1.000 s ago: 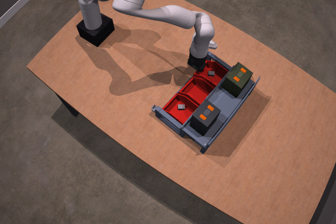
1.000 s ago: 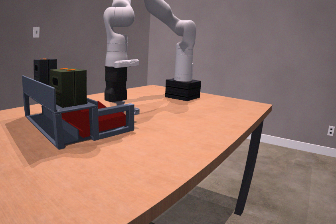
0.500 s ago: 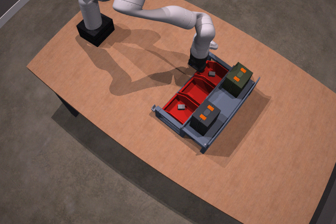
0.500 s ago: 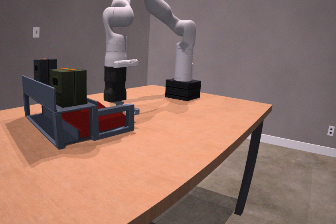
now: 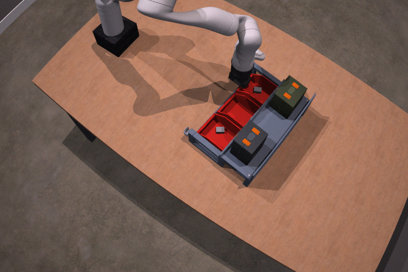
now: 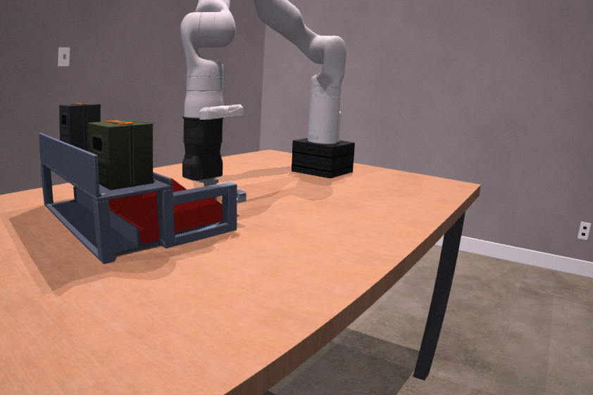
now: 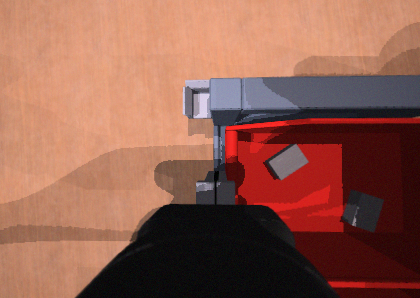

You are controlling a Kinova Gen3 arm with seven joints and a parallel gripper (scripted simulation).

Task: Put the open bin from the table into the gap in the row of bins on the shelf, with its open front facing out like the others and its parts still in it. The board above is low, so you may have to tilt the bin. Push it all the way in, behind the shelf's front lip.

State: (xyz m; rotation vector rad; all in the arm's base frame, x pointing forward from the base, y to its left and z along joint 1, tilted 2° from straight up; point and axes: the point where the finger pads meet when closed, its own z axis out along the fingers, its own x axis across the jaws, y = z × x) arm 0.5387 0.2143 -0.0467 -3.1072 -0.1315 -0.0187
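Right now the shelf lip is 110 mm to the right of my hand, 30 mm below it and 10 mm ahead of it. The rest, counted from my hand: black box 220 mm to the right, 210 mm ahead, 130 mm above; green box 190 mm ahead, 120 mm above, 10 mm to the left.
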